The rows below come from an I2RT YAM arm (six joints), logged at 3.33 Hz.
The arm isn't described. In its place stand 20 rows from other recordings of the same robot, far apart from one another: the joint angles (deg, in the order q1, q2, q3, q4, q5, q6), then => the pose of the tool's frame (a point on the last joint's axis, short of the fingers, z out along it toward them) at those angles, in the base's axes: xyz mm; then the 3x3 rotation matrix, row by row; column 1 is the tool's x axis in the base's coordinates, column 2 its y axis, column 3 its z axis.
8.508, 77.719, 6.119, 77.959, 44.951, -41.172 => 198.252 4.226 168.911; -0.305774 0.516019 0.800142; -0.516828 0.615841 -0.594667; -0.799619 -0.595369 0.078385
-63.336, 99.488, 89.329, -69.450, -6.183, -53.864 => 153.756 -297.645 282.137; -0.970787 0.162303 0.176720; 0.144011 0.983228 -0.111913; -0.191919 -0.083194 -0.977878
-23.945, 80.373, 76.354, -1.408, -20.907, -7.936 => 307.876 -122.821 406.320; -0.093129 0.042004 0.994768; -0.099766 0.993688 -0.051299; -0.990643 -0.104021 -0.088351
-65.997, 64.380, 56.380, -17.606, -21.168, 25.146 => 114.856 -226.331 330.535; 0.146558 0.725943 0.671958; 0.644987 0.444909 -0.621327; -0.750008 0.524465 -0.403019
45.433, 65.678, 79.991, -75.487, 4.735, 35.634 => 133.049 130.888 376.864; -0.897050 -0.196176 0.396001; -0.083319 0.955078 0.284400; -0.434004 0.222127 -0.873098
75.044, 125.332, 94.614, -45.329, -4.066, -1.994 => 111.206 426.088 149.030; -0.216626 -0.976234 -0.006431; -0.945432 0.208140 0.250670; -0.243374 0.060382 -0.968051
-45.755, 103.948, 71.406, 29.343, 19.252, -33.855 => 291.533 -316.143 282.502; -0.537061 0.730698 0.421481; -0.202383 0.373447 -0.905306; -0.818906 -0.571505 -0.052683
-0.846, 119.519, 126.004, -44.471, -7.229, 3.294 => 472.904 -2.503 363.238; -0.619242 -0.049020 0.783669; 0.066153 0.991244 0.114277; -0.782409 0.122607 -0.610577
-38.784, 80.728, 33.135, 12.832, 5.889, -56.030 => 213.542 -176.280 171.233; -0.819568 0.016276 0.572751; -0.399721 0.699944 -0.591863; -0.410526 -0.714013 -0.567146
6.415, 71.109, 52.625, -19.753, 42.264, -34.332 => 265.742 5.785 280.406; -0.757322 0.018340 0.652784; -0.505159 0.617037 -0.603391; -0.413858 -0.786721 -0.458031
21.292, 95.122, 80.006, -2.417, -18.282, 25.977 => 367.274 155.121 338.005; -0.525431 -0.437558 0.729702; 0.241597 0.745600 0.621056; -0.815814 0.502616 -0.286049
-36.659, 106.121, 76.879, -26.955, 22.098, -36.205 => 309.606 -247.123 210.893; -0.963810 0.188109 0.188907; 0.035100 0.791974 -0.609545; -0.264270 -0.580855 -0.769915
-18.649, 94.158, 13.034, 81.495, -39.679, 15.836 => 232.414 -54.448 144.655; -0.092021 -0.346899 0.933377; 0.252716 0.898528 0.358862; -0.963155 0.268902 0.004983
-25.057, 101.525, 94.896, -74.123, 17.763, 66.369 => 303.742 -153.994 296.995; 0.051798 0.998613 0.009435; 0.938895 -0.045477 -0.341187; -0.340284 0.026532 -0.939948
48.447, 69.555, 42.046, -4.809, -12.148, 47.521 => 170.001 203.088 242.758; -0.866044 -0.312177 0.390530; 0.109921 0.643109 0.757844; -0.487734 0.699254 -0.522646
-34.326, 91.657, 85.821, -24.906, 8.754, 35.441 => 303.585 -213.854 356.356; 0.041887 0.786864 0.615703; 0.665368 0.437746 -0.604701; -0.745339 0.434999 -0.505218
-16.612, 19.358, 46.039, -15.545, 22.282, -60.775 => 61.132 -32.324 385.285; -0.451625 0.464736 0.761614; -0.707977 0.332811 -0.622901; -0.542957 -0.820523 0.178717
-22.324, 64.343, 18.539, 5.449, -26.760, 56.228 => 191.207 -61.186 149.145; -0.314881 0.510013 0.800460; 0.931662 0.327148 0.158050; -0.181262 0.795526 -0.578172
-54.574, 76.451, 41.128, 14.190, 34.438, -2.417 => 151.199 -247.285 240.189; -0.250034 0.968122 -0.014908; 0.291491 0.060581 -0.954653; -0.923318 -0.243042 -0.297346
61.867, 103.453, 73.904, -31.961, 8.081, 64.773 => 181.824 329.442 205.611; -0.937854 0.016250 0.346649; 0.145470 0.925314 0.350190; -0.315069 0.378854 -0.870173
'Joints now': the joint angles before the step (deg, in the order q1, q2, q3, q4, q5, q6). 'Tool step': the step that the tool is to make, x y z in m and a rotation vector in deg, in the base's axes. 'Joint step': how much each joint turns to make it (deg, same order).
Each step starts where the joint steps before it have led.
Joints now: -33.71 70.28 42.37 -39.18 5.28 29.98
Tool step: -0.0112 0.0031 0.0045 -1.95 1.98 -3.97
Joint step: -0.34 -2.68 -0.52 -3.02 3.90 2.33
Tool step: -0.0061 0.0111 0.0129 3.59 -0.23 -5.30
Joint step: 1.60 -2.21 2.17 -7.35 -0.51 7.65
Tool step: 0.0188 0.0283 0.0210 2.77 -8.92 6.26
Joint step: 8.91 -2.42 2.56 1.08 -5.15 4.96
